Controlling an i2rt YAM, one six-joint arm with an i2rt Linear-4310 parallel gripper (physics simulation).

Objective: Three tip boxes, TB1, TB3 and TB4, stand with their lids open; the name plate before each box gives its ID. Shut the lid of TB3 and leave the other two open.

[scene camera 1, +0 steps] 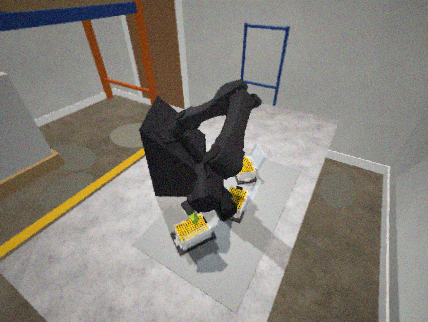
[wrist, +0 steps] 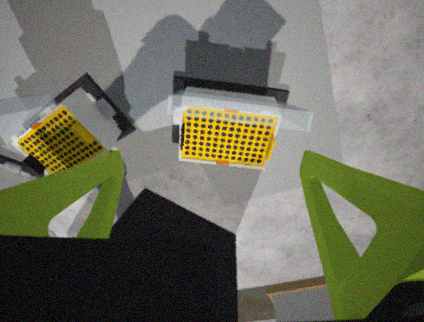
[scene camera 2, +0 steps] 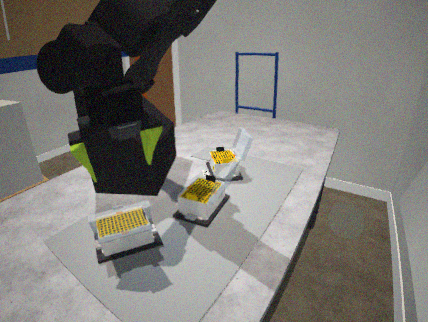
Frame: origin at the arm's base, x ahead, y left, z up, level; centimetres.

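Seen in the pictures: gripper, between the fingertips: (scene camera 1: 208, 215) (wrist: 212, 160) (scene camera 2: 122, 172); arm's base, origin of its link: (scene camera 1: 172, 133).
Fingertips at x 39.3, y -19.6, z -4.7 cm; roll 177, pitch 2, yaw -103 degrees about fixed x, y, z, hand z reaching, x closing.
Pixels of each thing's top centre, then the offset from my fingertips to it. "pt": a spot on its surface instead. Level surfaces: height alone.
- TB3, a spot on its surface: (scene camera 2: 125, 243) pt dz -19.8, dx -5.8, dy -0.9 cm
- TB4, centre of its top: (wrist: 53, 153) (scene camera 2: 201, 184) (scene camera 1: 235, 195) dz -15.2, dx -6.5, dy +24.1 cm
- TB1, centre of its top: (scene camera 2: 223, 152) (scene camera 1: 244, 162) dz -15.2, dx -16.8, dy +45.1 cm
- grey mat, height of its surface: dz -22.6 cm
- pale table, height of its surface: dz -23.0 cm
TB3 (scene camera 1: 192, 239) (scene camera 2: 125, 243) (wrist: 227, 137) is the nearest box in the scene views, holding a yellow tip rack. Its clear lid (scene camera 2: 146, 206) (wrist: 296, 119) stands open on the side away from the arm base. TB4 (scene camera 1: 237, 201) (scene camera 2: 201, 198) (wrist: 62, 140) is the middle box, lid (wrist: 20, 115) open. TB1 (scene camera 1: 246, 172) (scene camera 2: 223, 162) is farthest, lid (scene camera 1: 258, 155) (scene camera 2: 243, 144) raised. No name plate is readable. My gripper (scene camera 2: 117, 152) (wrist: 212, 160) is open and empty, above and on the arm-base side of TB3, touching no box; one finger is hidden in scene camera 1.
The boxes stand on a grey mat (scene camera 1: 220, 285) (scene camera 2: 190, 280) on a pale table (scene camera 1: 65, 265) (scene camera 2: 30, 280). The black arm base (scene camera 1: 170, 165) (scene camera 2: 160, 175) (wrist: 175, 265) stands beside the mat. A blue frame (scene camera 1: 243, 55) (scene camera 2: 237, 82) stands beyond the table.
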